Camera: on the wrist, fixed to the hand. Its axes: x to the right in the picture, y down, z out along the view.
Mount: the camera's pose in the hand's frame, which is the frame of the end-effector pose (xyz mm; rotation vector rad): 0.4 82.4 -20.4 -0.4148 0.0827 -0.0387
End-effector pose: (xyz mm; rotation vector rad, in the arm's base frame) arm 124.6 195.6 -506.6 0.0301 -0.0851 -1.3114
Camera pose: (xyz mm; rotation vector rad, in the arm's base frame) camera 205.8 215.8 -521.1 -0.2682 0.2596 -1.3434
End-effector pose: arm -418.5 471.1 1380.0 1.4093 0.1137 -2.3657
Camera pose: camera -371.8 400.2 1379.8 1.3051 0.6203 -2.1483
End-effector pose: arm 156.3 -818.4 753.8 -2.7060 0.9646 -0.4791
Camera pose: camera 101.9 -883.2 746.4 2.7438 -1.0147 0.3917
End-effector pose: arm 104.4 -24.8 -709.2 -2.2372 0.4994 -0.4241
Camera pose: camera 77.8 -88.2 -758.9 -2.6389 0.6346 -0.4678
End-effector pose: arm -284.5 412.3 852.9 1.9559 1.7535 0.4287
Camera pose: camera -226.1 409.9 914.4 1.6275 1.5931 0.7991
